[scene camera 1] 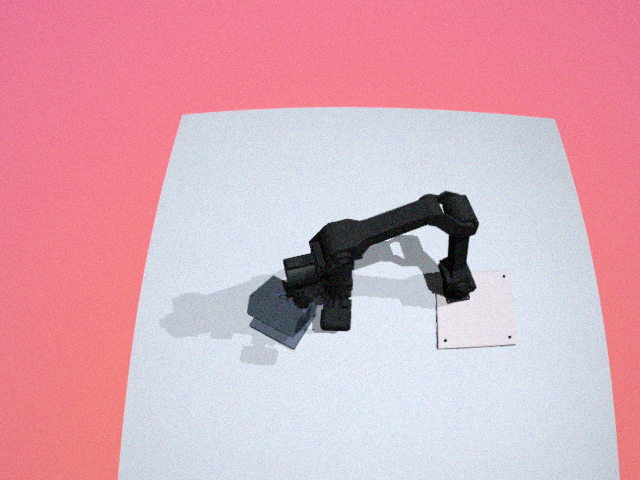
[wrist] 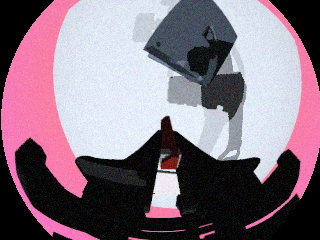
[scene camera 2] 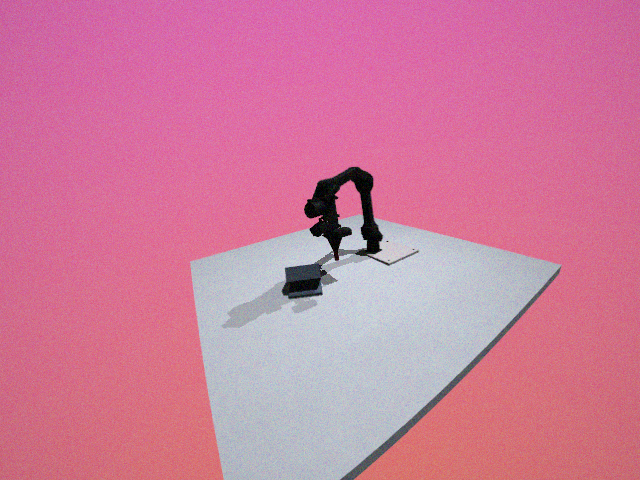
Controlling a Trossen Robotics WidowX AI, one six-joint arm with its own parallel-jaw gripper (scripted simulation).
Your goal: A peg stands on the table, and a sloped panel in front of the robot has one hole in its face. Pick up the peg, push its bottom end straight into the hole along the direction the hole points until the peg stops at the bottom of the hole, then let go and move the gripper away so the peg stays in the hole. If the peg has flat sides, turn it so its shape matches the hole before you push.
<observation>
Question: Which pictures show my gripper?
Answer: Scene camera 1, the wrist view and scene camera 2: all of them.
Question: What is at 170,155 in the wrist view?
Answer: A peg.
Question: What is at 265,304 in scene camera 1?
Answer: A sloped panel.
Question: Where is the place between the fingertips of my gripper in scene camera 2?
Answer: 335,251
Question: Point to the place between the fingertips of my gripper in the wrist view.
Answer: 166,133
</observation>
